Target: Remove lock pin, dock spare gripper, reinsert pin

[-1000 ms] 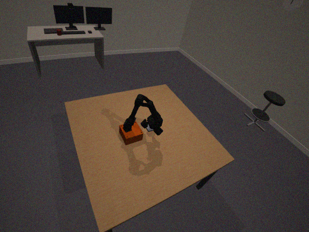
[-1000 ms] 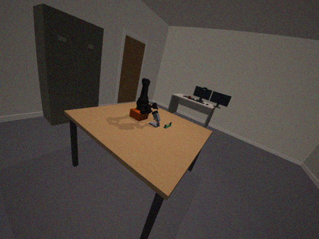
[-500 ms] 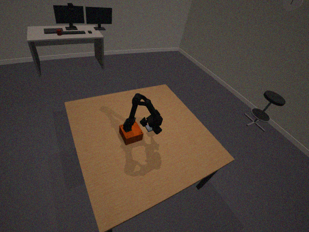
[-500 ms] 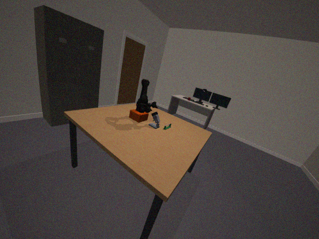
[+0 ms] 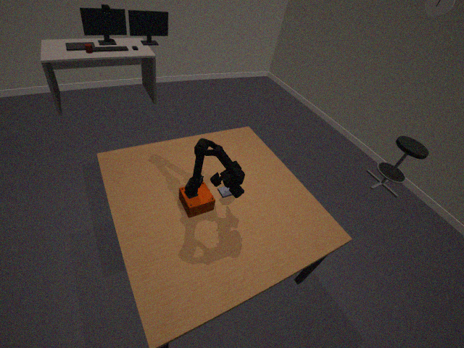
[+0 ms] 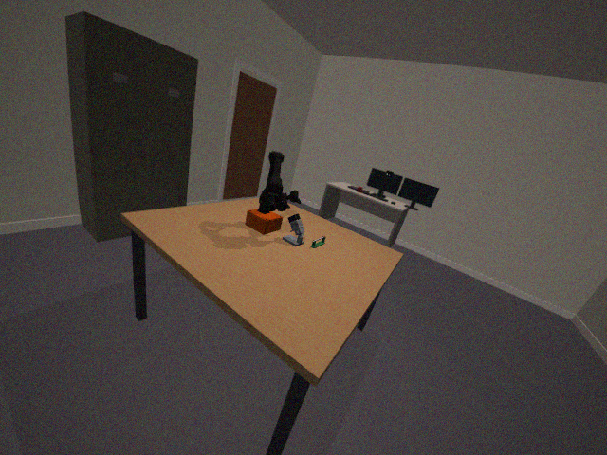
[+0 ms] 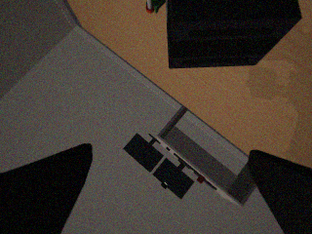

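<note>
Now: gripper tip 18 cm short of the green holder, 9 cm to the right of it and 19 cm above it. From my gripper tip the other things lie so: spare gripper: 5 cm ahead, 2 cm to the right, 10 cm below; grey mount: 7 cm ahead, 2 cm to the right, 16 cm below.
</note>
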